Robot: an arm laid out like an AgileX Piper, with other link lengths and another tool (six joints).
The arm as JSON. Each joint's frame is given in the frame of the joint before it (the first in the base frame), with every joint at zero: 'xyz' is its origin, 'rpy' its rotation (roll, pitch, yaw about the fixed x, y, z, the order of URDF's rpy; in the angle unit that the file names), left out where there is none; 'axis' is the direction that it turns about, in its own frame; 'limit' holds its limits. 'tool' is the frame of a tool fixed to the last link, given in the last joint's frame.
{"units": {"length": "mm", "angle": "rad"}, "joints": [
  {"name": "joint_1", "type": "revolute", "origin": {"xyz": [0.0, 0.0, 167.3]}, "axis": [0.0, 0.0, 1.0], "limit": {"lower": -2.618, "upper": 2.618}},
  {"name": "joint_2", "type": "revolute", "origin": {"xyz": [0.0, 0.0, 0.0]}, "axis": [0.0, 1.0, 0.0], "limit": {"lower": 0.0, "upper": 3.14}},
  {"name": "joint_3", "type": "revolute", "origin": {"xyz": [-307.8, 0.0, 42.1]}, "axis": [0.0, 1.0, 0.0], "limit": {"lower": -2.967, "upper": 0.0}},
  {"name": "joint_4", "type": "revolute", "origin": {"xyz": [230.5, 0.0, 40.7]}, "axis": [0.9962, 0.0, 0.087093], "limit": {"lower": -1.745, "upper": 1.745}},
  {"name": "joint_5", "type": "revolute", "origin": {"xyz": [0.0, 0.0, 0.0]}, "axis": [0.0, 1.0, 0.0], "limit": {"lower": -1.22, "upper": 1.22}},
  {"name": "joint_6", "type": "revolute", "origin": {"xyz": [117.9, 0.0, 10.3]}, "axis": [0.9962, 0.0, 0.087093], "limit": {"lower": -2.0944, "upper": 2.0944}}
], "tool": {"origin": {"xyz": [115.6, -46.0, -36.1], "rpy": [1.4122, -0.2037, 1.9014]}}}
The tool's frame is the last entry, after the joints.
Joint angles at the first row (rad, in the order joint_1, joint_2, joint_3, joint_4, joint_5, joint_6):
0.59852, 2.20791, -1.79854, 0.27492, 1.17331, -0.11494
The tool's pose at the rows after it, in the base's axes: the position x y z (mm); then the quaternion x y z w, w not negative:
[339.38 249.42 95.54 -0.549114 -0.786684 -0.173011 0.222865]
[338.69 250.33 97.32 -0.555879 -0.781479 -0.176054 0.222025]
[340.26 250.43 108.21 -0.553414 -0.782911 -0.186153 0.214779]
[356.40 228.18 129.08 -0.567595 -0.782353 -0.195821 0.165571]
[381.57 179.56 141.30 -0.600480 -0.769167 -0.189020 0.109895]
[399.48 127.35 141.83 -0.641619 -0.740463 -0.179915 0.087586]
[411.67 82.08 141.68 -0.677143 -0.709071 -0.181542 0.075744]
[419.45 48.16 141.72 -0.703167 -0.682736 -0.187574 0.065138]
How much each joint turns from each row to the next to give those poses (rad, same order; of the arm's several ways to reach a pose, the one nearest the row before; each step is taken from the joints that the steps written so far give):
0.00233, 0.00448, -0.00002, 0.00000, -0.01101, 0.02614
0.00042, -0.00401, 0.00001, 0.00065, -0.00214, 0.01834
0.00174, -0.02600, 0.00003, -0.00780, -0.00003, 0.00592
-0.01859, -0.04984, -0.00002, -0.09451, -0.00377, 0.05296
-0.07297, -0.02444, 0.00003, -0.11079, 0.00845, 0.04070
-0.11050, 0.00191, -0.00003, -0.03719, 0.01384, 0.00263
-0.10736, 0.00111, -0.00004, -0.00646, 0.00046, -0.00855
-0.08150, -0.00002, 0.00005, -0.00197, -0.00937, -0.00392

